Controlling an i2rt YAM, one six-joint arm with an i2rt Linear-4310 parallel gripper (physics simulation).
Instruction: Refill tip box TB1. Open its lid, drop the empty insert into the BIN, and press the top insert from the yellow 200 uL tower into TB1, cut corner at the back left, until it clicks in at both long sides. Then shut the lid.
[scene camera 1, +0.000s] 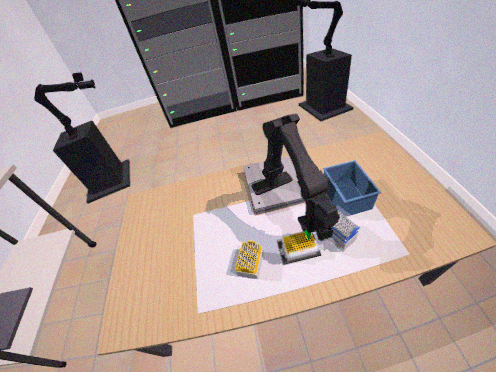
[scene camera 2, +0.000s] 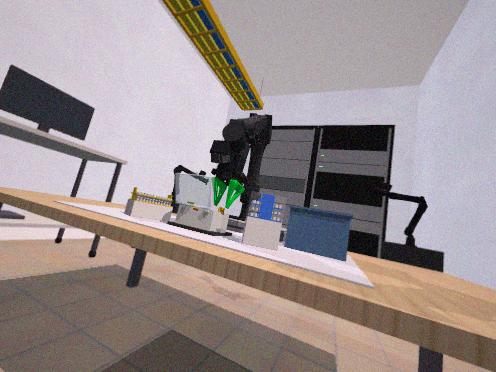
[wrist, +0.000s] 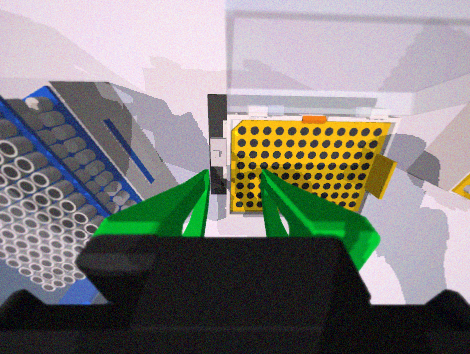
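Tip box TB1 (scene camera 1: 303, 256) (scene camera 2: 192, 218) stands in a dark holder with its clear lid (scene camera 2: 192, 189) (wrist: 320, 55) upright and open. A yellow insert (scene camera 1: 300, 244) (wrist: 345, 161) with empty holes lies in it; the cut corner is at the upper left in the wrist view, near the hinges. My gripper (scene camera 1: 307, 234) (scene camera 2: 222, 206) (wrist: 235, 177) is part open and empty, fingers down, low over the box's end beside the blue tower. In the wrist view, one fingertip overlaps the insert and the other lies left of it. The yellow tower (scene camera 1: 249, 257) (scene camera 2: 150, 200) stands apart, full of tips.
A blue-and-white tip tower (scene camera 1: 345, 227) (scene camera 2: 262, 233) (wrist: 50, 160) stands close beside TB1. The blue bin (scene camera 1: 352, 189) (scene camera 2: 317, 232) is behind it. All stand on or near a white mat (scene camera 1: 215, 295) on the wooden table (scene camera 1: 145, 280). The open lid rises beside the gripper.
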